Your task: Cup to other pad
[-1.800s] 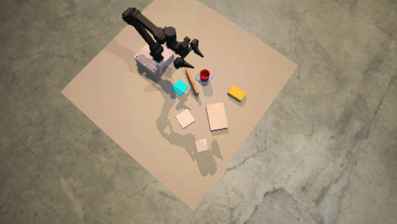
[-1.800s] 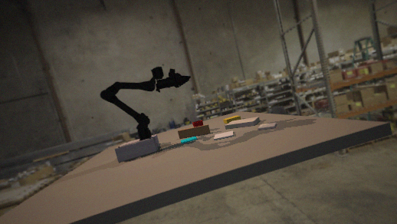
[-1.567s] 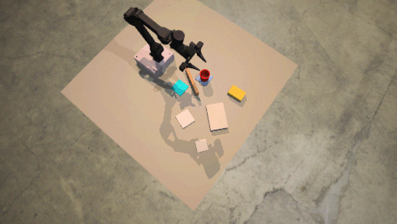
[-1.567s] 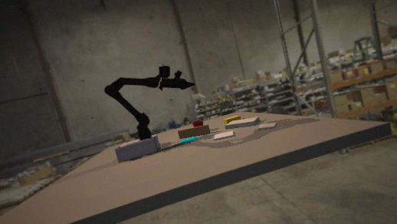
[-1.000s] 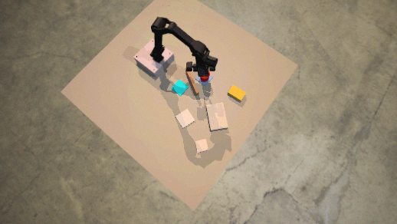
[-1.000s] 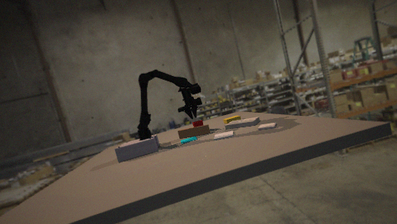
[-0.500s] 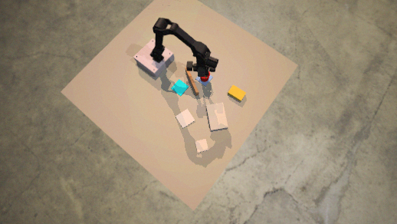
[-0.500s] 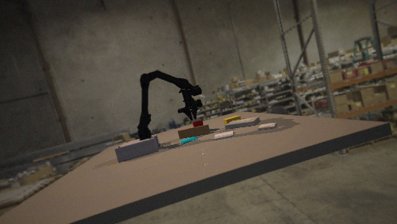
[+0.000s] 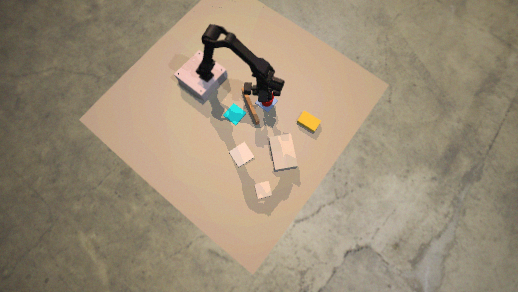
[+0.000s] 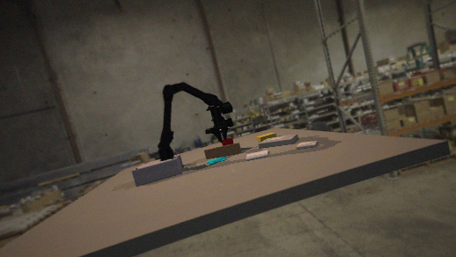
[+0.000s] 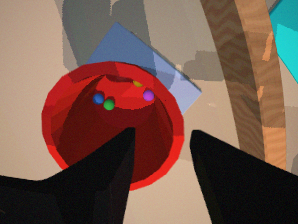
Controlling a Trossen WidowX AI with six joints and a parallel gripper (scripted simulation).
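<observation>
My gripper tip is 3 cm above the red cup, 2 cm short of it and 1 cm to the right of it. Also, from my gripper tip: wooden bar: 7 cm to the right, 5 cm below, 3 cm behind; then light blue pad: 8 cm below, 2 cm to the left, 2 cm ahead; then cyan pad: 15 cm to the right, 8 cm below, 8 cm behind.
</observation>
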